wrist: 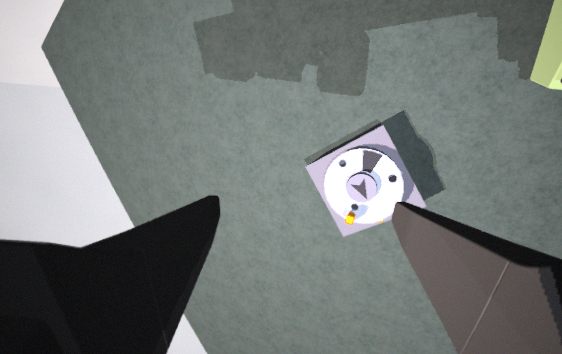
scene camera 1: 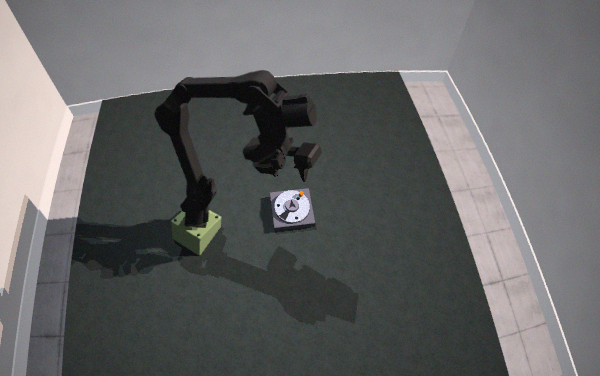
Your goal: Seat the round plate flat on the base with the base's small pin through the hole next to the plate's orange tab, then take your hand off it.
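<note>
A round white plate with an orange tab lies on the square grey-purple base. The base's raised round centre with a dark arrow mark shows through the plate's middle. Several dark round spots show on the plate, one of them beside the tab. I cannot tell whether the small pin stands in that hole, nor whether the plate is fully flat. My gripper is open and empty, held above and apart from the plate, toward the back in the scene view.
The arm's light green mount stands left of the base in the scene view. The dark green surface lies around both, with shadows of the arm on it. Pale tiled strips run along its sides, with grey walls beyond.
</note>
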